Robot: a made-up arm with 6 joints. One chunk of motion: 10 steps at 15 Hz.
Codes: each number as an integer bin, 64 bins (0 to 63) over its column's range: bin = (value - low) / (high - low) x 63, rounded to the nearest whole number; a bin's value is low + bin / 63 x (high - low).
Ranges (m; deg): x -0.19..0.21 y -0.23..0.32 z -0.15..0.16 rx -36..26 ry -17..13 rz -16..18
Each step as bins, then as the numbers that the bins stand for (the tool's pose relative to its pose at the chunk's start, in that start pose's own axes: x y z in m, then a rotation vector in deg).
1 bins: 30 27 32 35 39 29
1 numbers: 0.0005 0.0057 0.0075 -1.56 1.57 -0.35
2 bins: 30 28 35 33 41 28
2 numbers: 0.0005 0.0144 0.0222 -3.52 2.52 -0.89
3 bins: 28 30 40 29 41 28
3 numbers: -0.0122 0.0319 0.0468 -7.46 2.52 -0.89
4 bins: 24 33 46 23 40 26
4 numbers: -0.0376 0.0581 0.0763 -13.37 2.05 -1.97
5 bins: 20 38 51 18 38 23
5 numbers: -0.0630 0.1017 0.1010 -18.29 1.10 -3.59
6 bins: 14 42 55 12 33 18
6 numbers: -0.1011 0.1367 0.1206 -24.19 -1.29 -6.29
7 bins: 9 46 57 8 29 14
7 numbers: -0.1329 0.1716 0.1305 -28.13 -3.19 -8.44
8 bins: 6 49 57 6 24 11
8 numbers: -0.1519 0.1978 0.1305 -30.10 -5.57 -10.06
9 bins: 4 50 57 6 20 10
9 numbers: -0.1646 0.2065 0.1305 -30.10 -7.48 -10.60
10 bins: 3 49 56 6 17 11
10 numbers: -0.1710 0.1978 0.1256 -30.10 -8.90 -10.06
